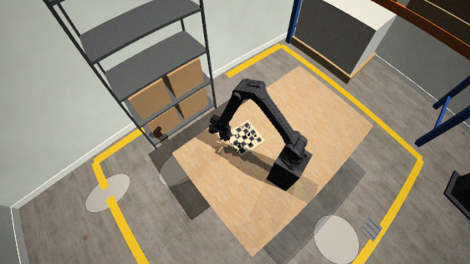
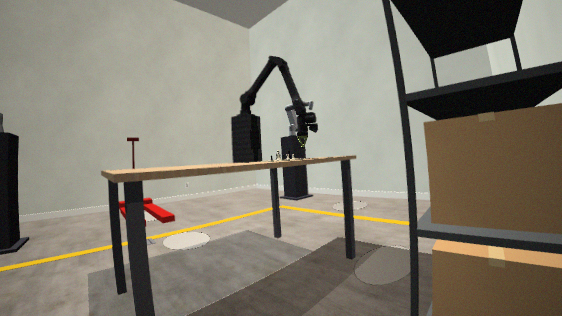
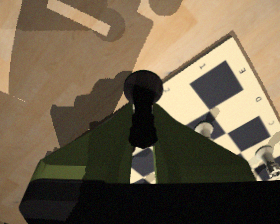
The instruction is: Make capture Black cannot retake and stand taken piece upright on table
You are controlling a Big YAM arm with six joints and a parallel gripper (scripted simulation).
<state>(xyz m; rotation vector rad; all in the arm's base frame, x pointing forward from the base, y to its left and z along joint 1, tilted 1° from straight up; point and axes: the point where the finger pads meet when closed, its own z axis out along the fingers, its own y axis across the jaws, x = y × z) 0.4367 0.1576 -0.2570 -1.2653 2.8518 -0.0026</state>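
My gripper is now 80 mm past the black piece, 60 mm to the left of it and 50 mm above it. Round my hand: chessboard (130 mm to the right, 80 mm below, 40 mm behind); white pawn (100 mm to the right, 70 mm below); dark chess piece (right at my hand).
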